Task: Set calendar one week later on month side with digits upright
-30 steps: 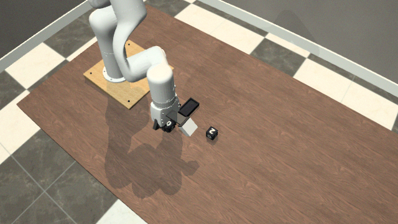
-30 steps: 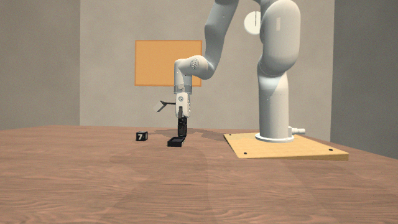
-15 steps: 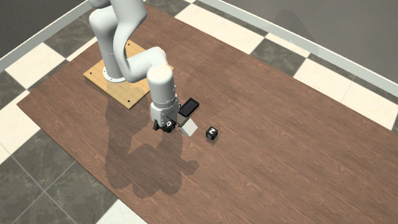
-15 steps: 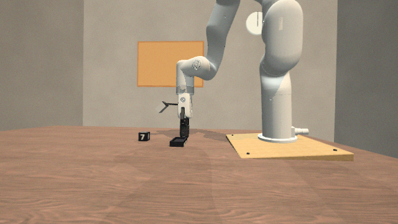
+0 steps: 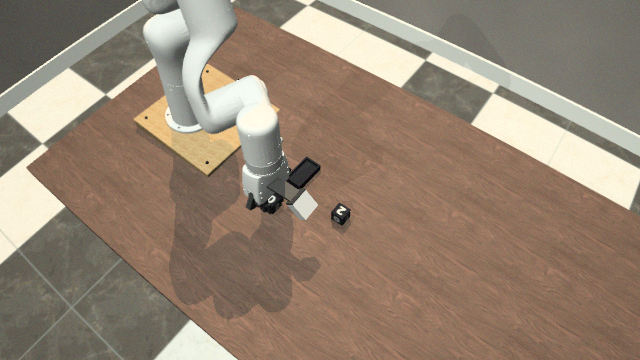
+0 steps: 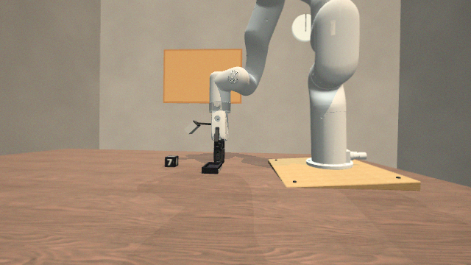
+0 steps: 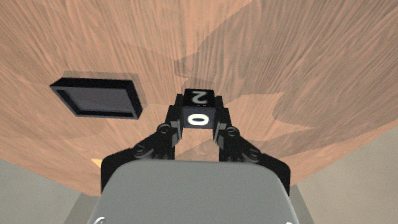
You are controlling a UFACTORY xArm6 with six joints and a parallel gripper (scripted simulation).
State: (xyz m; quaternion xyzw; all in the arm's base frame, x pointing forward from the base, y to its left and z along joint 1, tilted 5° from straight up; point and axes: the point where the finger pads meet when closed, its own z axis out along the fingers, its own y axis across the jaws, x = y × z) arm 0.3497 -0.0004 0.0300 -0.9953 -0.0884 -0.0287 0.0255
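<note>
The black cube lies 10 mm below my hand. The rest, counted from my hand: black tray: 110 mm to the left, 20 mm below, 20 mm behind.
</note>
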